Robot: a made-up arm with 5 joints.
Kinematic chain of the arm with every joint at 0, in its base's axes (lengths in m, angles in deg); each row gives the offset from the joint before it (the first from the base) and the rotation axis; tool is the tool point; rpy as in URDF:
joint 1: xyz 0.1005 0 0.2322 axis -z
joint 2: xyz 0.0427 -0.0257 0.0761 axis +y
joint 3: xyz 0.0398 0 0.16 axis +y
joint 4: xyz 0.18 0 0.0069 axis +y
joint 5: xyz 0.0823 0.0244 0 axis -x
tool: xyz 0 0 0 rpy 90 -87.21 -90
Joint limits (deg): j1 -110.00..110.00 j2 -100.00..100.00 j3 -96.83..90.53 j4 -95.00..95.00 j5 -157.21..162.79
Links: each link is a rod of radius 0.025 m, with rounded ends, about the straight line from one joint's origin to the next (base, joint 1, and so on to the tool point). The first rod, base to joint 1, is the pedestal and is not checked.
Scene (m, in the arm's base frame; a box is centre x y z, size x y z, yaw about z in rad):
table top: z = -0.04
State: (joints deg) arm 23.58 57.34 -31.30 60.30 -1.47
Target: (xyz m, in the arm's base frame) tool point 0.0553 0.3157 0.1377
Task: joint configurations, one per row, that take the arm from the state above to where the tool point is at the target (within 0.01 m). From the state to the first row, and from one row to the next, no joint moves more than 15 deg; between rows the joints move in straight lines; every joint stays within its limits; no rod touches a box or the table.
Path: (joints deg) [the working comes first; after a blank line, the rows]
Joints at the target: -98.38 66.65 -23.42 62.51 -1.47
Straight joint move there: clear.

1: 10.03 58.37 -30.42 60.55 -1.47
2: -3.52 59.41 -29.55 60.79 -1.47
3: -17.07 60.44 -28.67 61.04 -1.47
4: -30.63 61.48 -27.80 61.28 -1.47
5: -44.18 62.51 -26.92 61.53 -1.47
6: -57.73 63.55 -26.05 61.77 -1.47
7: -71.28 64.58 -25.17 62.02 -1.47
8: -84.83 65.61 -24.29 62.26 -1.47
9: -98.38 66.65 -23.42 62.51 -1.47

